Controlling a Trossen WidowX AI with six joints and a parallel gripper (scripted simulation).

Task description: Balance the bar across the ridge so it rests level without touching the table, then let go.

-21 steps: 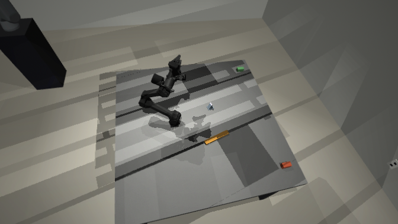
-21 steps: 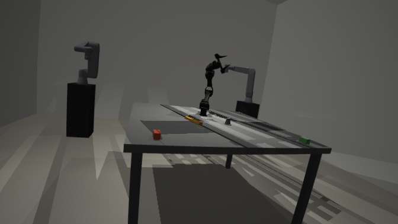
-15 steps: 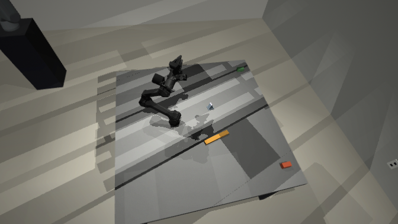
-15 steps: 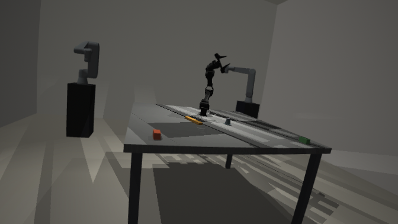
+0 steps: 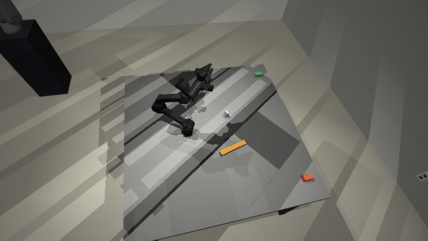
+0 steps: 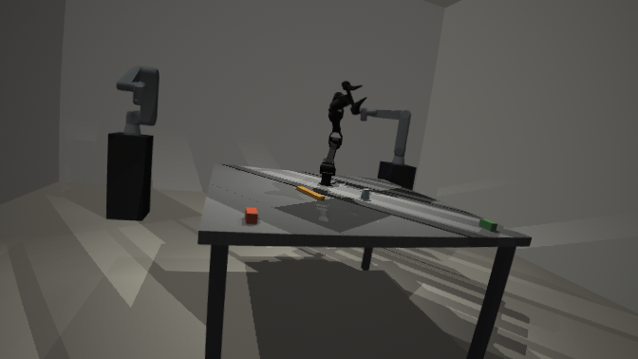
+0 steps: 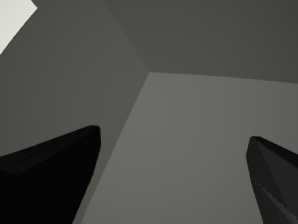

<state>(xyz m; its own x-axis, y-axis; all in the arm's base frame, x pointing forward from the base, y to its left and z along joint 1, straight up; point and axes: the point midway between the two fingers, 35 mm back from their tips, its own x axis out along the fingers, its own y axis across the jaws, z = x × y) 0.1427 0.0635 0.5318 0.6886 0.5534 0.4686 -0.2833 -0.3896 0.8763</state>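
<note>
My gripper tip is 54 cm above the orange bar, 27 cm to the left of it and 14 cm short of it. Round my gripper tip: green block 57 cm ahead, 53 cm below, 42 cm to the left; then red block 58 cm to the right, 57 cm ahead, 53 cm below.
</note>
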